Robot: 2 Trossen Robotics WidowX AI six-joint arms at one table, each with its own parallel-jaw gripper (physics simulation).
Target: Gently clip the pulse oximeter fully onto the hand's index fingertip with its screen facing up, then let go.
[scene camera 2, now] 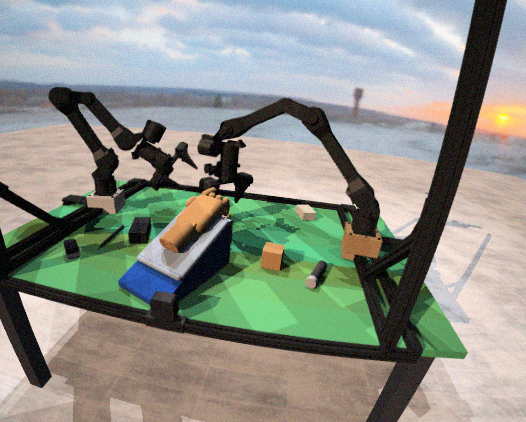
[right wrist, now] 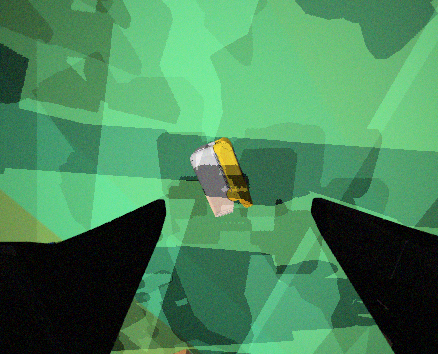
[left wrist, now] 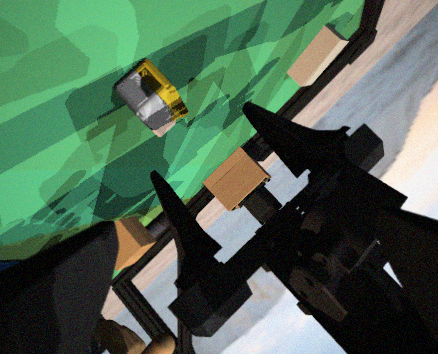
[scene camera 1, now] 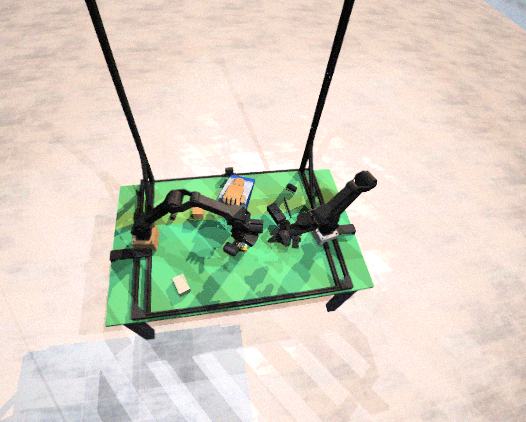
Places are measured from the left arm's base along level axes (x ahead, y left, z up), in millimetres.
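Pixels of known places: left gripper, between the fingertips: (scene camera 2: 190, 178) (left wrist: 247, 227) (scene camera 1: 268, 237); right gripper, between the fingertips: (right wrist: 238, 205) (left wrist: 201, 137) (scene camera 1: 239, 244); left arm's base, origin of its link: (scene camera 2: 105, 192) (scene camera 1: 325, 229); right arm's base, origin of its link: (scene camera 2: 363, 230) (left wrist: 251, 193) (scene camera 1: 143, 234).
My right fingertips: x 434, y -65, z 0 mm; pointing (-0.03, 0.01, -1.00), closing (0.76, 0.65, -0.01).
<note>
Ahead of a thing's pixels: the offset from my right fingertips to its top centre. "spot": to the spot under its first point.
The pulse oximeter @(dx -10, dy -3, dz -27 mm) (scene camera 1: 243, 246) (scene camera 2: 229, 215) (left wrist: 150, 95) (right wrist: 220, 172), grey-white with a yellow side and a pinkish end, lies on the green table beyond the hand's fingertips in scene camera 2. Its screen cannot be made out. The tan hand (scene camera 1: 235, 192) (scene camera 2: 195, 217) rests on a sloped support, with no oximeter on its fingers. My right gripper (scene camera 2: 221, 193) (left wrist: 201, 137) (right wrist: 238, 205) is open, empty, pointing down above the oximeter, which shows between and ahead of its fingertips in the right wrist view. My left gripper (scene camera 1: 283, 243) (scene camera 2: 189, 175) is open and empty, off to the oximeter's side.
The blue-and-white support @(spot: dx -151, dy -395, dz -28 mm) (scene camera 2: 150, 282) stands near the table's edge. An orange cube @(dx +130, dy -259, dz -8 mm) (scene camera 1: 197, 214) (scene camera 2: 272, 256) and a dark cylinder @(dx +237, dy -319, dz -31 mm) (scene camera 2: 316, 274) lie beside it. A black box @(dx -251, dy -127, dz -23 mm) (scene camera 2: 139, 230), thin stick @(dx -331, dy -154, dz -49 mm) (scene camera 2: 111, 236) and small black block @(dx -402, dy -255, dz -26 mm) (scene camera 2: 72, 248) lie opposite. A cream block @(dx +302, dy +81, dz -28 mm) (scene camera 1: 181, 284) (scene camera 2: 305, 212) lies farther off.
</note>
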